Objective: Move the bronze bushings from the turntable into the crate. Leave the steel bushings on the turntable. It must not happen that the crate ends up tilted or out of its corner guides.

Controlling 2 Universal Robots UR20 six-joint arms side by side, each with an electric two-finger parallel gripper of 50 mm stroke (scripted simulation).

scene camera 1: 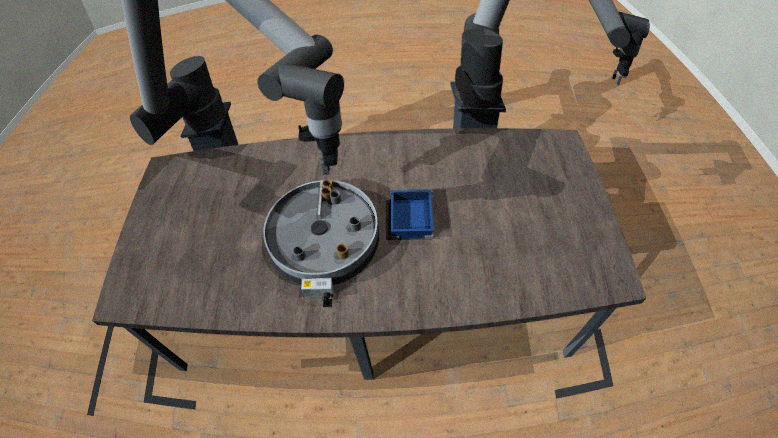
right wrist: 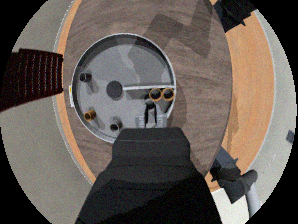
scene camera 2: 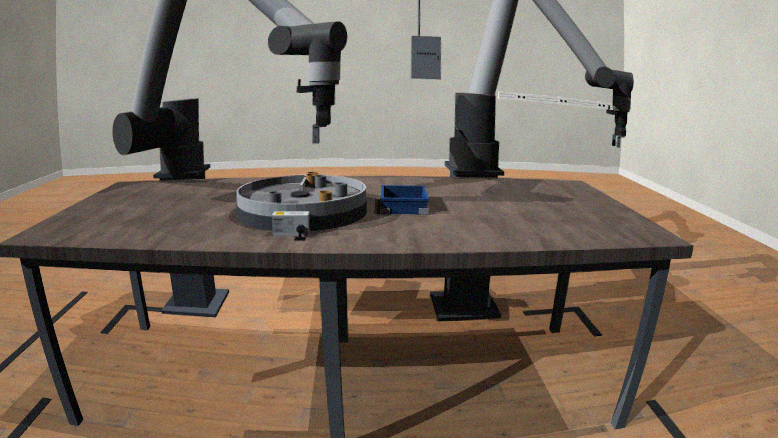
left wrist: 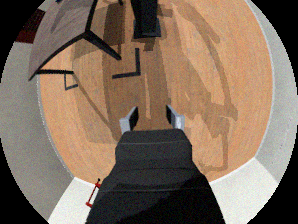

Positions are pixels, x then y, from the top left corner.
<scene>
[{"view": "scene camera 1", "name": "blue crate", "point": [411,210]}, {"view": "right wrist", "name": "my right gripper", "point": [151,110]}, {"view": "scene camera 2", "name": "my right gripper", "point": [315,143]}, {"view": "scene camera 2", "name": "blue crate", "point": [401,199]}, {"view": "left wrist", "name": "my left gripper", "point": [152,111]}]
</scene>
